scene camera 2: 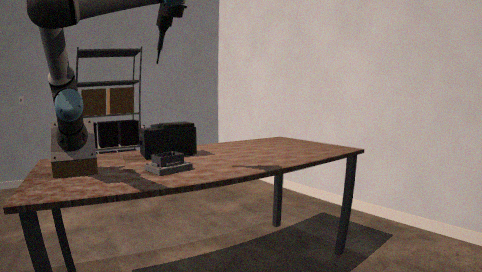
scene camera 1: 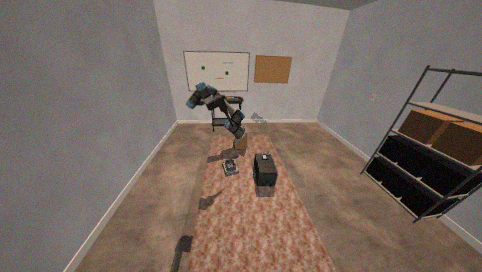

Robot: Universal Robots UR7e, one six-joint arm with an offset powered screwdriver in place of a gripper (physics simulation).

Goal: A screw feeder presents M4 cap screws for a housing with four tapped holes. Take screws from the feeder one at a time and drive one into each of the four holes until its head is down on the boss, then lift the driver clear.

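Note:
The screw feeder, a black box (scene camera 1: 265,172) (scene camera 2: 172,140), stands on the table, with a small light patch on its top in the scene camera 1 view. The housing, a small dark open-topped box (scene camera 1: 229,165) (scene camera 2: 168,158), sits on a flat grey base (scene camera 2: 170,169) beside the feeder. Its four holes are too small to make out. My screwdriver (scene camera 2: 158,62) points down and slightly tilted, high above the feeder and housing in the scene camera 2 view, touching neither. Whether a screw is on its thin tip cannot be seen. In the scene camera 1 view the tip cannot be made out against the arm.
The arm's base stands on a brown block (scene camera 1: 241,144) (scene camera 2: 75,168) at one end of the table (scene camera 1: 250,230) (scene camera 2: 305,148). A shelf rack (scene camera 1: 393,131) (scene camera 2: 109,51) with boxes stands off to the side. A dark cart stands behind the arm by the whiteboard (scene camera 1: 217,67).

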